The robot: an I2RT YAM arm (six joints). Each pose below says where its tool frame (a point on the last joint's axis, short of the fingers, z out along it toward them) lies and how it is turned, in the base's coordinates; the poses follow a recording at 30 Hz.
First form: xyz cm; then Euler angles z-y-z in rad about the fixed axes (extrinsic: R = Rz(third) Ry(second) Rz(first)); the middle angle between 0 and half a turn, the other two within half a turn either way.
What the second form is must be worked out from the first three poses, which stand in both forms.
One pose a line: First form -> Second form
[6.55, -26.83, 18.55, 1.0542, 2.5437, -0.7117] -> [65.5, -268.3, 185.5, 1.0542, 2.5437, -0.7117]
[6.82, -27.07, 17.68, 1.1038, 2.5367, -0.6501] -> [68.2, -270.7, 176.8, 1.1038, 2.5367, -0.6501]
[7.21, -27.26, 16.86, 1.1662, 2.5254, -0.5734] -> [72.1, -272.6, 168.6, 1.1662, 2.5254, -0.5734]
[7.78, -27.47, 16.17, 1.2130, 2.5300, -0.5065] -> [77.8, -274.7, 161.7, 1.2130, 2.5300, -0.5065]
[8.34, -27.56, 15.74, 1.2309, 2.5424, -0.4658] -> [83.4, -275.6, 157.4, 1.2309, 2.5424, -0.4658]
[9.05, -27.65, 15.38, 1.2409, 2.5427, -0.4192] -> [90.5, -276.5, 153.8, 1.2409, 2.5427, -0.4192]
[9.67, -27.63, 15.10, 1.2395, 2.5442, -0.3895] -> [96.7, -276.3, 151.0, 1.2395, 2.5442, -0.3895]
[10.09, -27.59, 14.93, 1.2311, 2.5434, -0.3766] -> [100.9, -275.9, 149.3, 1.2311, 2.5434, -0.3766]
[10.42, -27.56, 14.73, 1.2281, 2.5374, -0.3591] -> [104.2, -275.6, 147.3, 1.2281, 2.5374, -0.3591]
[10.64, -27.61, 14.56, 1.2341, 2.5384, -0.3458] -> [106.4, -276.1, 145.6, 1.2341, 2.5384, -0.3458]
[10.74, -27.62, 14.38, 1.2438, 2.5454, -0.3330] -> [107.4, -276.2, 143.8, 1.2438, 2.5454, -0.3330]
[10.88, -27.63, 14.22, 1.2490, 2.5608, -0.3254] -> [108.8, -276.3, 142.2, 1.2490, 2.5608, -0.3254]
